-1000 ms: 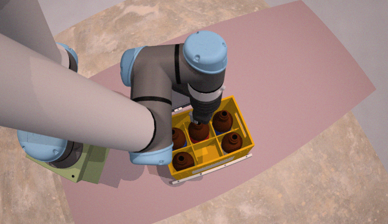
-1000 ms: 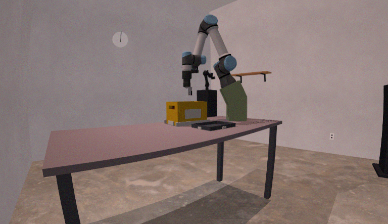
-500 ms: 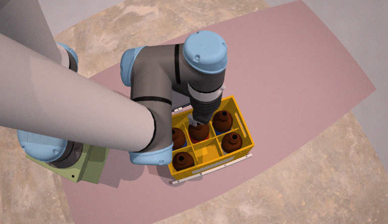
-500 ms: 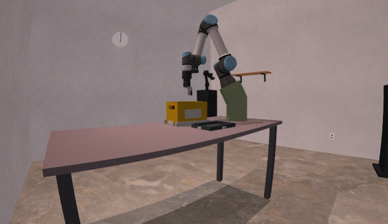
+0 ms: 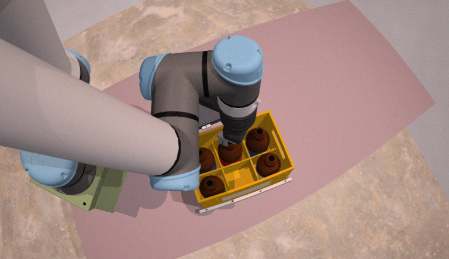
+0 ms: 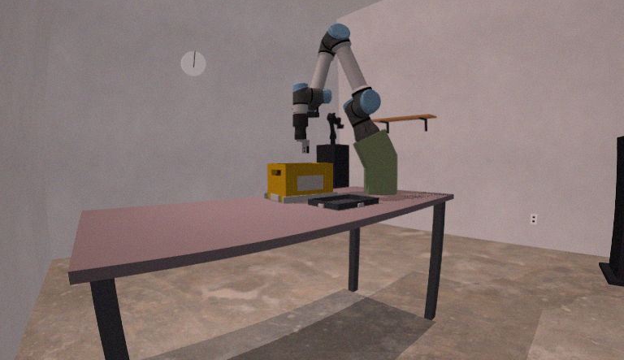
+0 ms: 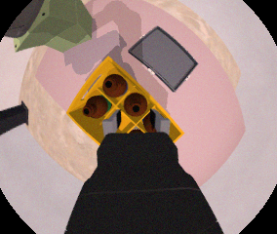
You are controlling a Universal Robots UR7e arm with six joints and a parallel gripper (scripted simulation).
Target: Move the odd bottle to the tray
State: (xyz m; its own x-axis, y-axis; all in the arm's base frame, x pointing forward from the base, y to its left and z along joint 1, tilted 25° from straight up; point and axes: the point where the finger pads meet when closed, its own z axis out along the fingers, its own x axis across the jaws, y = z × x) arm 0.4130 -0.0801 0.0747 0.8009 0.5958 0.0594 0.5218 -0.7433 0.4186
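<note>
Now: hand 1 cm past the crate, 5 cm to the left of it and 16 cm above it. Round my hand: glass bottle: 7 cm ahead, 10 cm to the right, 16 cm below; dark tray: 23 cm to the left, 23 cm below.
</note>
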